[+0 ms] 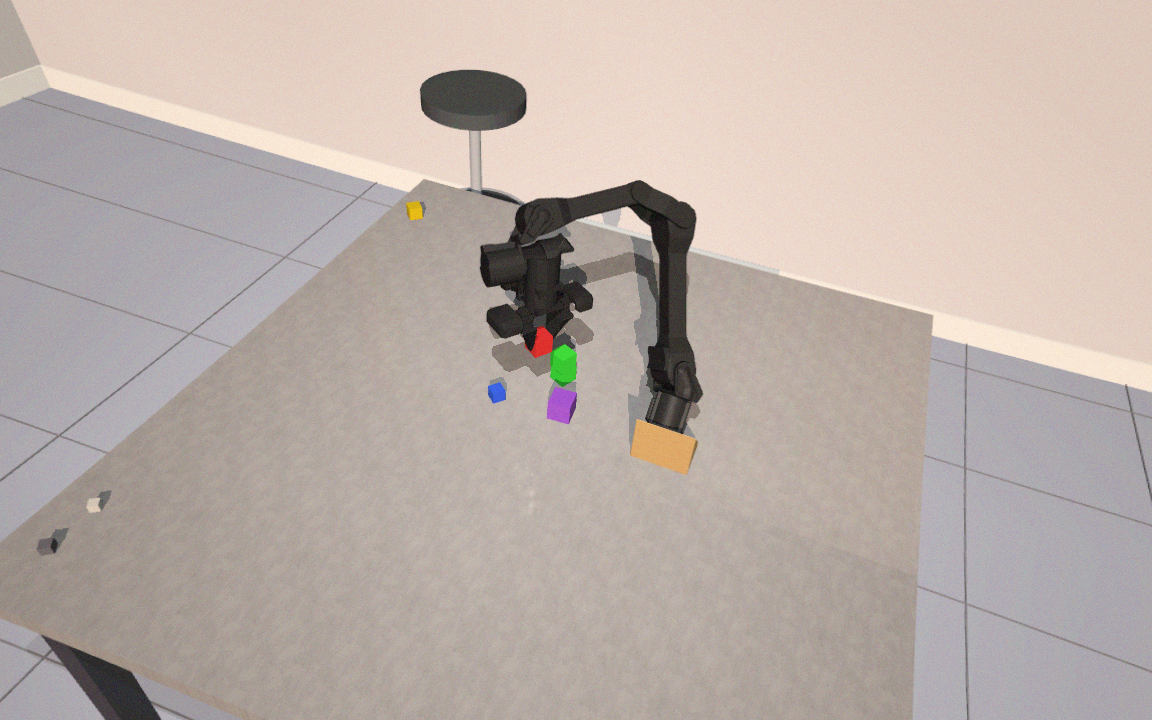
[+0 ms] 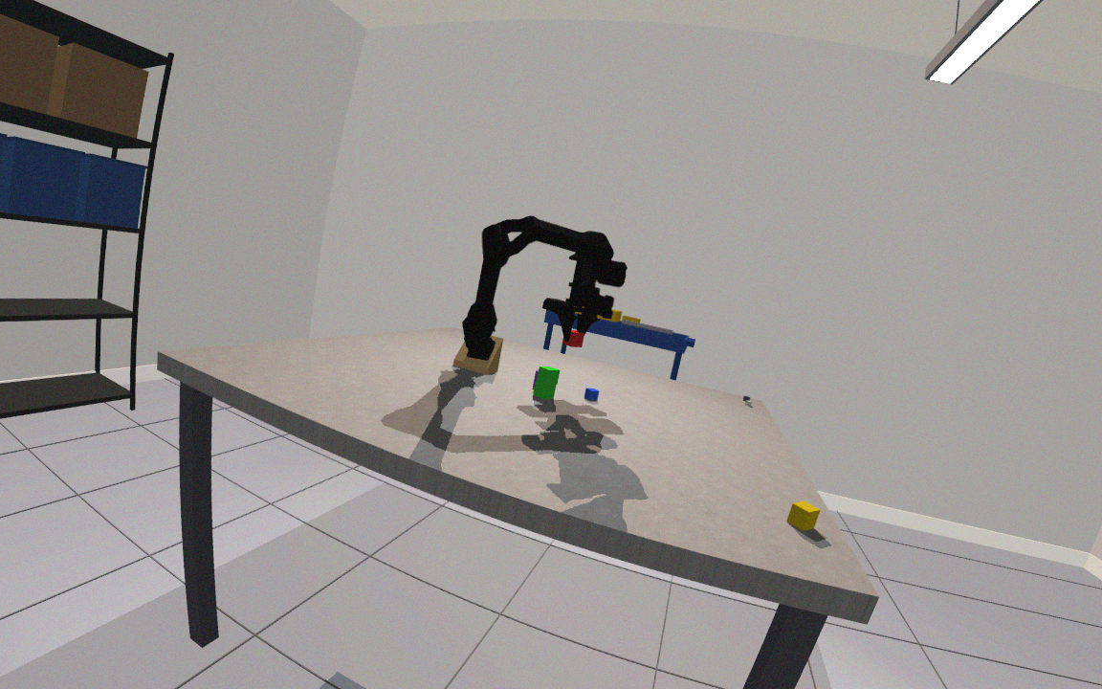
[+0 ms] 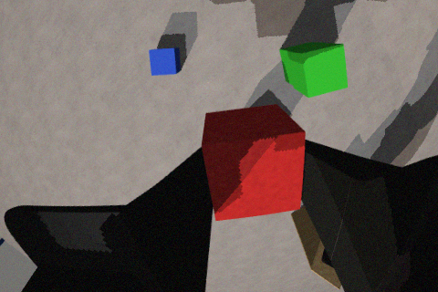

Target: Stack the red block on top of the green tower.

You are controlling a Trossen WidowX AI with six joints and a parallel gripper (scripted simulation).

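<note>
Now: the purple block 11 cm below my gripper tip, 6 cm behind it and 2 cm to the left of it. Round my gripper tip: red block (1 cm above); yellow block (50 cm ahead, 48 cm to the right, 12 cm below); small blue block (12 cm below, 7 cm ahead, 3 cm to the left).
</note>
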